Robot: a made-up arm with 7 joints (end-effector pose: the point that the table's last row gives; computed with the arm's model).
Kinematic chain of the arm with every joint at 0, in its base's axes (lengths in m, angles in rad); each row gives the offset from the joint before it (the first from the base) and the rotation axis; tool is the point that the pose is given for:
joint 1: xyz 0 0.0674 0 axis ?
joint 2: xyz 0 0.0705 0 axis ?
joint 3: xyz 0 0 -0.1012 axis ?
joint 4: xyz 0 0 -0.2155 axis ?
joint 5: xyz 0 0 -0.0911 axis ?
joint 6: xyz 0 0 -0.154 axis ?
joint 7: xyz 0 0 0 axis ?
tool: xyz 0 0 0
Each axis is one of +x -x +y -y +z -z.
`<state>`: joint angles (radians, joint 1 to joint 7).
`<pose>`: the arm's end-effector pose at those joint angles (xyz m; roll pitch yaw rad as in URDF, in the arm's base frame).
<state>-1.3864 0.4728 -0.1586 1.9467 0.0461 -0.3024 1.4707</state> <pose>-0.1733 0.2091 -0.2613 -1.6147 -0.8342 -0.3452</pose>
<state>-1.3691 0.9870 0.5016 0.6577 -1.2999 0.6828 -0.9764</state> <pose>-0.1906 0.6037 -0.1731 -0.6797 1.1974 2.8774</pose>
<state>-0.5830 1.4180 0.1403 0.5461 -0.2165 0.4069 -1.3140</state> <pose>0.0708 0.6606 -0.1216 2.7468 0.6161 -0.1664</pose>
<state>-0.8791 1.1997 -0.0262 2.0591 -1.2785 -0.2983 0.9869</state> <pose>0.0776 0.3238 -0.2167 -0.1716 0.1970 -2.6919</pose>
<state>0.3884 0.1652 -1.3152 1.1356 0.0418 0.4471 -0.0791</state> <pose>0.2223 -0.0051 -0.3949 0.5411 -0.5882 -1.5429</pose>
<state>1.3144 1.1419 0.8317 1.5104 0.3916 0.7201 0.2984</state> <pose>0.0161 0.5146 0.1662 -2.7210 -0.5052 -2.7929</pose>
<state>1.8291 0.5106 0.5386 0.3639 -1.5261 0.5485 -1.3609</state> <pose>0.4201 0.4436 0.1884 3.0646 -0.9093 -0.5251</pose>
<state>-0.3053 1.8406 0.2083 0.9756 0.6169 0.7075 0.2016</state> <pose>0.2379 0.5644 0.0943 1.1839 -0.2972 -0.3269</pose>
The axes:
joint 1: -y
joint 2: +x
joint 3: +z
joint 4: -y
joint 5: +z
joint 6: +y
joint 7: -x

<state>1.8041 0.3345 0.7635 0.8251 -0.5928 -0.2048 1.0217</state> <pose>0.3740 0.4141 0.2226 2.6611 -0.5221 -2.7232</pose>
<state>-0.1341 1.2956 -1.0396 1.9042 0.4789 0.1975 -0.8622</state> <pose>0.0820 0.3112 -0.2698 0.9485 -0.5160 -1.0814</pose>
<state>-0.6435 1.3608 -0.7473 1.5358 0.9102 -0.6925 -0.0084</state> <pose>0.0054 0.4213 -0.2923 0.0038 -0.9067 -0.5129</pose>
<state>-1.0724 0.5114 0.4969 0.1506 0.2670 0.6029 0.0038</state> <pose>-0.4052 0.4268 -0.2573 1.3195 0.6731 1.2605</pose>
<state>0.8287 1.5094 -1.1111 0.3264 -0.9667 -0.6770 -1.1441</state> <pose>0.1002 0.6814 -0.0446 1.6054 0.7022 -1.5745</pose>
